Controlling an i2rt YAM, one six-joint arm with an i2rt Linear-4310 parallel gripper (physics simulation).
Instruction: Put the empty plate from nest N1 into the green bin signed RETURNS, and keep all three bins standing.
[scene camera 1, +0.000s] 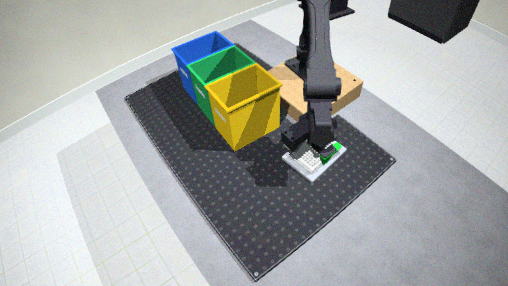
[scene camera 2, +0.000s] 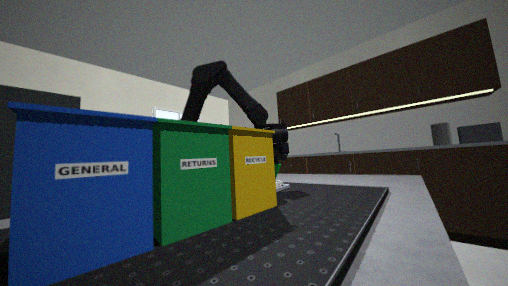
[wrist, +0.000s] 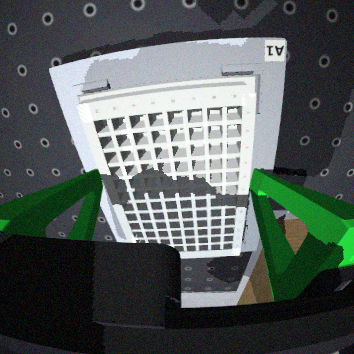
yellow bin: scene camera 1; scene camera 2; not seen in the wrist view (out of frame)
blue bin: scene camera 1; scene camera 2; not seen in the wrist view (out of frame)
same spot on yellow bin: (scene camera 2: 252, 173) = (scene camera 1: 219, 119)
same spot on blue bin: (scene camera 2: 83, 179) = (scene camera 1: 183, 73)
